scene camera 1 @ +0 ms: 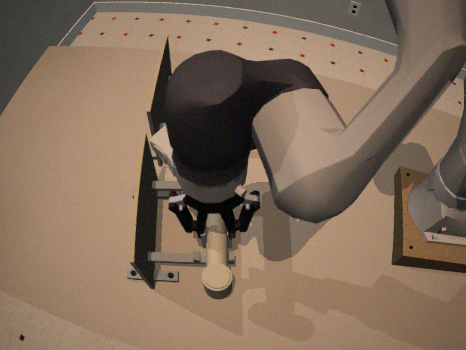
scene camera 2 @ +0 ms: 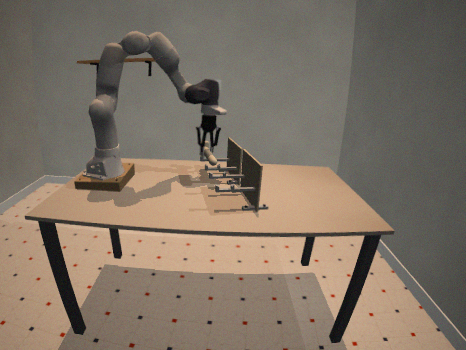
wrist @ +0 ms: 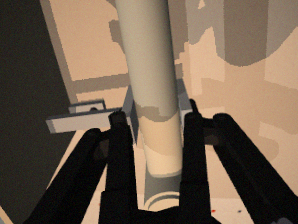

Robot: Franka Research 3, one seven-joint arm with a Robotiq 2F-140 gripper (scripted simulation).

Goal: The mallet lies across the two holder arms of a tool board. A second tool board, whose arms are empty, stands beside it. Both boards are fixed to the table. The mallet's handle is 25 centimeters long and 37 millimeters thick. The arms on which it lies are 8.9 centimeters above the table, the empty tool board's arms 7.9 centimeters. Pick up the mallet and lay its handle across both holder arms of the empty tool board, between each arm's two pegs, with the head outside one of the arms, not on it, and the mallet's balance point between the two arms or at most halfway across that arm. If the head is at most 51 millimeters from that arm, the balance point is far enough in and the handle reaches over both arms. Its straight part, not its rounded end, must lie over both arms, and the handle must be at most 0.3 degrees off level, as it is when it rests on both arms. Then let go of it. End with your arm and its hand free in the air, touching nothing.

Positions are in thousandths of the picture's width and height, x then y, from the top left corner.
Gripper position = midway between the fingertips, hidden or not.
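I can see my gripper (scene camera 1: 467, 690) (wrist: 529, 422), present in both of these views. There is a mallet (scene camera 1: 467, 796) as well. A tool board (wrist: 136, 417) is also here for me to see.
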